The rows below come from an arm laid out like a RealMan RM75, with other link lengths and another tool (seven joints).
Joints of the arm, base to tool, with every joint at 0 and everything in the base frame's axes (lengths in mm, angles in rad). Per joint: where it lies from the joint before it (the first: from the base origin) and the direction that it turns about. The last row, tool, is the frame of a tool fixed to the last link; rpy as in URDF.
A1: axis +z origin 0 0 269.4
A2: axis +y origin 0 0 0
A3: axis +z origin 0 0 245.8
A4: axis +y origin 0 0 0
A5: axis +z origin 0 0 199.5
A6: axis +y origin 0 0 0
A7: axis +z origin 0 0 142.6
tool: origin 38 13 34 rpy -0.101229 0 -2.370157
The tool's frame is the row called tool.
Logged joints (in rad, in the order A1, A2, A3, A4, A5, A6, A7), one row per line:
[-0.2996, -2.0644, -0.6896, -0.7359, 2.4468, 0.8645, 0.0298]
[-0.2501, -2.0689, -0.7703, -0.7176, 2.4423, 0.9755, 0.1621]
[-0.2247, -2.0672, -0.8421, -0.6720, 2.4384, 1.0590, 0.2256]
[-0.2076, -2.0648, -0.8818, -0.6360, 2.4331, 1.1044, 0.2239]
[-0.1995, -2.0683, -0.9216, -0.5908, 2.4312, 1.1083, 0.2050]
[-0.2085, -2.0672, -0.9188, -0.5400, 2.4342, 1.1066, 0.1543]
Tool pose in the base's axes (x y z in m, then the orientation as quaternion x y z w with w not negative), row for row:
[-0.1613, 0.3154, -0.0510, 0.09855, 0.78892, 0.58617, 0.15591]
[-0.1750, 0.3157, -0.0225, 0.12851, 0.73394, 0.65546, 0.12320]
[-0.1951, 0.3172, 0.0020, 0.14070, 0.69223, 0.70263, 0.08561]
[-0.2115, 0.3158, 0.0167, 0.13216, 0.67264, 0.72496, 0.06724]
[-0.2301, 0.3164, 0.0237, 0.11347, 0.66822, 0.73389, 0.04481]
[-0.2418, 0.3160, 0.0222, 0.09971, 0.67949, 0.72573, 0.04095]
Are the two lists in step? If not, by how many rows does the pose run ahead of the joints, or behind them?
They are in step.
